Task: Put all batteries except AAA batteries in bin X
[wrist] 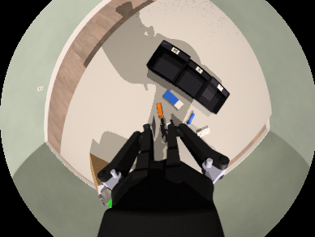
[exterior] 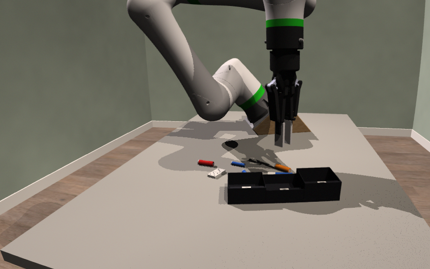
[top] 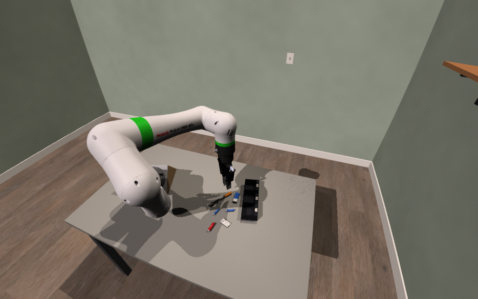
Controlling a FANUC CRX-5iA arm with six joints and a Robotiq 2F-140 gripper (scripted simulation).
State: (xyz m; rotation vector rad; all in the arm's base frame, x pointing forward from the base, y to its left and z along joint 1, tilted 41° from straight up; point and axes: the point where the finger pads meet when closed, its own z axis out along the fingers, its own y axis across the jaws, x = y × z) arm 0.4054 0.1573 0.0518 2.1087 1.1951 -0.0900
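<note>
Now: the orange battery 100 mm below my hand. Also, from my hand: white dotted tile 180 mm to the right, 100 mm below, 50 mm ahead; blue-and-white block battery 100 mm below, 60 mm ahead, 10 mm to the right; bin 140 mm ahead, 90 mm below.
</note>
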